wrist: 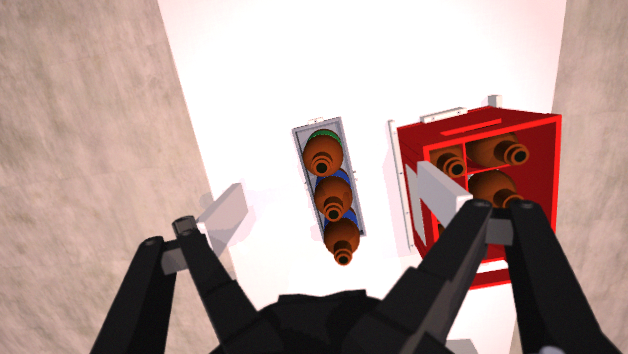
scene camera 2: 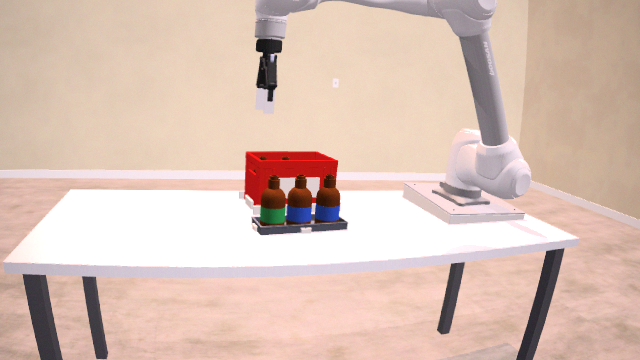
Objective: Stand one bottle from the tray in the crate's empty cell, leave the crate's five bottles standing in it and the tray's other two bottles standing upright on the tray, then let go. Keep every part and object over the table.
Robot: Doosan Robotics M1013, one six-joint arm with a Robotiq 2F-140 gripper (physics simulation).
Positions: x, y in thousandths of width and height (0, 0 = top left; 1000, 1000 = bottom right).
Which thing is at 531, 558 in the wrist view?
A blue-labelled bottle.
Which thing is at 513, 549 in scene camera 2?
A blue-labelled bottle.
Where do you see a blue-labelled bottle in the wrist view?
545, 674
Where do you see a green-labelled bottle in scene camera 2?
At 427, 557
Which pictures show my gripper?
The wrist view and scene camera 2: all of them.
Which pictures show the blue-labelled bottle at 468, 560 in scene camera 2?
The wrist view and scene camera 2: all of them.
